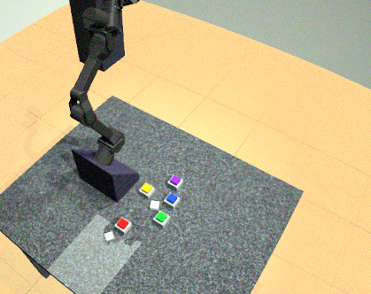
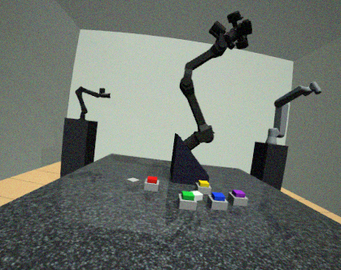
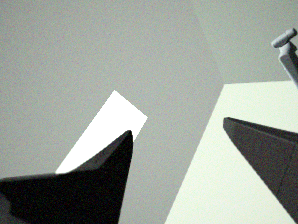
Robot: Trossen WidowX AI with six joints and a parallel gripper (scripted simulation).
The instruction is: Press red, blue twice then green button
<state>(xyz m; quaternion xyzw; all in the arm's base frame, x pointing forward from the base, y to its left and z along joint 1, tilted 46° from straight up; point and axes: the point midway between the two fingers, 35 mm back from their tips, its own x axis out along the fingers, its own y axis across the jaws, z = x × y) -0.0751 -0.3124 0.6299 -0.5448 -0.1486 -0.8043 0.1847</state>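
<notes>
My gripper tip is now 800 mm above the red button, 390 mm to the left of it and 260 mm short of it. The rest, counted from my gripper tip: yellow button (800 mm below, 240 mm ahead, 200 mm to the right); blue button (800 mm below, 360 mm ahead, 190 mm to the right); purple button (800 mm below, 320 mm ahead, 100 mm to the right).
</notes>
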